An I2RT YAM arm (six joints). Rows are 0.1 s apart.
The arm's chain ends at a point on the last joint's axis. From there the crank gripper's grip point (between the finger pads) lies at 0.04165 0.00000 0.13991 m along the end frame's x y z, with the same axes.
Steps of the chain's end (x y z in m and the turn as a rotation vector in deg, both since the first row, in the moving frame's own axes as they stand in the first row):
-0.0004, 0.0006, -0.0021, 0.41, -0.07, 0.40
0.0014, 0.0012, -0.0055, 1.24, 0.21, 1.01
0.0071, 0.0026, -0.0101, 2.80, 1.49, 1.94
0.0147, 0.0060, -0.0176, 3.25, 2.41, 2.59
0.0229, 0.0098, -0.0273, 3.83, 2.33, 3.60
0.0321, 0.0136, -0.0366, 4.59, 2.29, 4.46
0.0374, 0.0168, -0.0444, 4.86, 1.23, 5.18
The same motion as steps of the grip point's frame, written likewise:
-0.0006, -0.0001, -0.0021, 0.41, -0.07, 0.40
0.0019, -0.0011, -0.0057, 1.24, 0.21, 1.01
0.0108, -0.0027, -0.0114, 2.80, 1.49, 1.94
0.0207, 0.0001, -0.0196, 3.25, 2.41, 2.59
0.0288, 0.0033, -0.0293, 3.83, 2.33, 3.60
0.0380, 0.0059, -0.0387, 4.59, 2.29, 4.46
0.0408, 0.0089, -0.0457, 4.86, 1.23, 5.18

